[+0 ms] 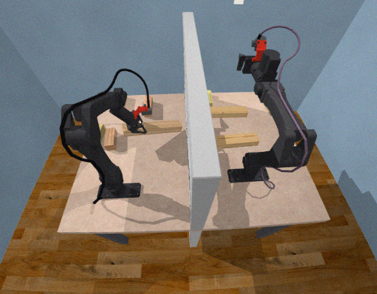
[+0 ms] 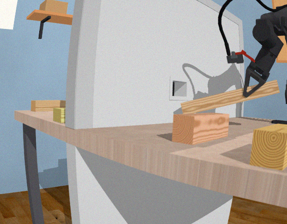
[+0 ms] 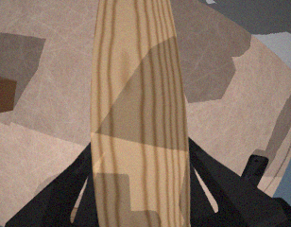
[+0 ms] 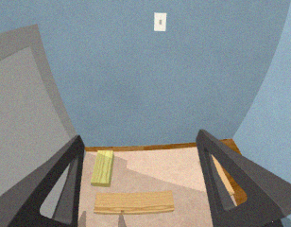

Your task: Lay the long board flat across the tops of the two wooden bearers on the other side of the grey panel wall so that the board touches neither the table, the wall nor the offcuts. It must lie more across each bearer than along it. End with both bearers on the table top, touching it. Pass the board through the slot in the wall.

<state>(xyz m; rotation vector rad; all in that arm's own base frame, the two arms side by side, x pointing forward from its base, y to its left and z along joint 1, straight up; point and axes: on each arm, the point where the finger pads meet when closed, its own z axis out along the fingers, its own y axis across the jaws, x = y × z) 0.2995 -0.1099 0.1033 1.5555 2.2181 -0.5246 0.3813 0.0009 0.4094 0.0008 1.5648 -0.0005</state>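
Right now my left hand is 10 mm short of the long board, 50 mm to the left of it and 10 mm above it. Round my left hand: orange block (260 mm ahead, 10 mm to the right, 80 mm below); yellow block (350 mm ahead, 180 mm to the left, 80 mm below); yellow-green offcut (290 mm ahead, 400 mm to the right, 80 mm below).
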